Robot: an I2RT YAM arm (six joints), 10 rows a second.
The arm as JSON. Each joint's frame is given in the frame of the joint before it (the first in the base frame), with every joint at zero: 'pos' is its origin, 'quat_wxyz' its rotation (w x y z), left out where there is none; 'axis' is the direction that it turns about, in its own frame. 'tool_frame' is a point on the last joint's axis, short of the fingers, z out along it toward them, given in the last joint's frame.
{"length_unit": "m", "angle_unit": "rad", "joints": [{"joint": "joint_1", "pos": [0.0, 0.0, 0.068], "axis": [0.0, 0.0, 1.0]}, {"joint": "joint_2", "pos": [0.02, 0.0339, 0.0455], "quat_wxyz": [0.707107, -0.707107, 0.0, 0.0], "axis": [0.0, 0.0, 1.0]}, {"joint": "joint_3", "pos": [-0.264, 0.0, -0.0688], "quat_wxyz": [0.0, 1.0, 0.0, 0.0], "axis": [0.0, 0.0, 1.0]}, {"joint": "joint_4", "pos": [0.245, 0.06, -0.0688], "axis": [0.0, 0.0, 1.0]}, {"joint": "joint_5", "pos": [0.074, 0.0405, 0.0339], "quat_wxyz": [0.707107, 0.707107, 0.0, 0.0], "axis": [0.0, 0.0, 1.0]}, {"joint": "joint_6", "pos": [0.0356, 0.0, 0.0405], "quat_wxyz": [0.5, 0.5, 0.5, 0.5], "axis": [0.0, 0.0, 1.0]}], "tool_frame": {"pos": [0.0, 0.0, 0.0], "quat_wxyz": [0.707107, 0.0, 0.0, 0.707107]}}
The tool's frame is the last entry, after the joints.
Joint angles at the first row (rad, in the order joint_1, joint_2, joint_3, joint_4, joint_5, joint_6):
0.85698 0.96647 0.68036 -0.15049 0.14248 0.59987
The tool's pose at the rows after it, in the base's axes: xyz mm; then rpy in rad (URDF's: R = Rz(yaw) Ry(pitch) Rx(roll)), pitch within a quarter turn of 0, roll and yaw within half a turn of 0:
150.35 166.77 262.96 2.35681 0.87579 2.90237
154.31 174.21 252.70 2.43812 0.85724 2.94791
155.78 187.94 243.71 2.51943 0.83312 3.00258
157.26 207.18 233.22 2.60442 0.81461 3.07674
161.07 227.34 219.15 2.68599 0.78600 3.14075
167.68 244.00 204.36 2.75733 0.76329 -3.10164
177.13 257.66 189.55 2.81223 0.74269 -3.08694
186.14 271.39 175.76 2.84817 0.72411 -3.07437
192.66 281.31 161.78 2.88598 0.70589 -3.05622
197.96 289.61 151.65 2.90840 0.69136 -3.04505
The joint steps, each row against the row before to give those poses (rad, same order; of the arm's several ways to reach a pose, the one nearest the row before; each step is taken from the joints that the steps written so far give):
0.00649 0.02858 -0.01220 -0.00004 0.02442 0.01831
0.01221 0.05652 0.00572 -0.00565 0.02899 0.00687
0.03700 0.07399 0.02406 -0.01302 0.03929 0.01908
0.04540 0.09648 0.03504 0.00002 0.03509 0.00914
0.03357 0.11218 0.04121 0.00383 0.02556 0.01374
0.01487 0.10644 0.04083 0.00763 0.02403 0.00992
0.00001 0.10068 0.04235 0.00950 0.02023 0.01297
-0.00001 0.09422 0.04578 0.01297 0.00800 0.00877
0.00000 0.07706 0.03355 0.00841 0.00611 0.00382
0.00000 0.05954 0.03208 0.00380 0.00114 0.00343

